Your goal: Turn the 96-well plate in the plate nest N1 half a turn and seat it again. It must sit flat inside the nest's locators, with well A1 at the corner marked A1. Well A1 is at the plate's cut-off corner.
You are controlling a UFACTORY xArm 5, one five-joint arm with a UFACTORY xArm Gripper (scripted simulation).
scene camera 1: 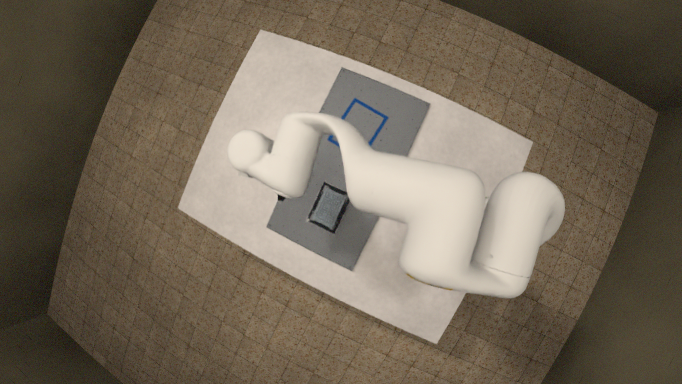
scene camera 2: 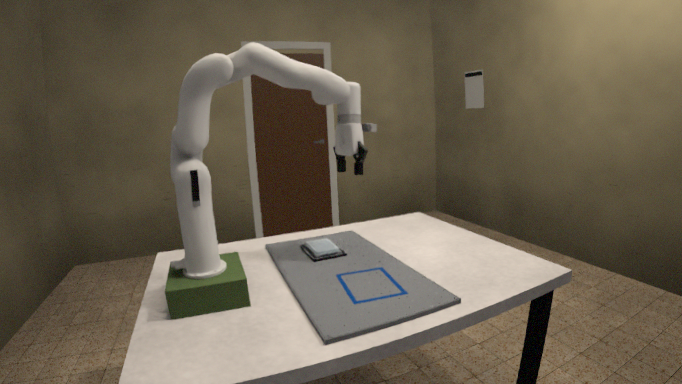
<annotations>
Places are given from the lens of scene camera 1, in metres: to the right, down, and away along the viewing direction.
96-well plate [scene camera 1: 335,198]: -0.02, 0.02, 0.95
</annotations>
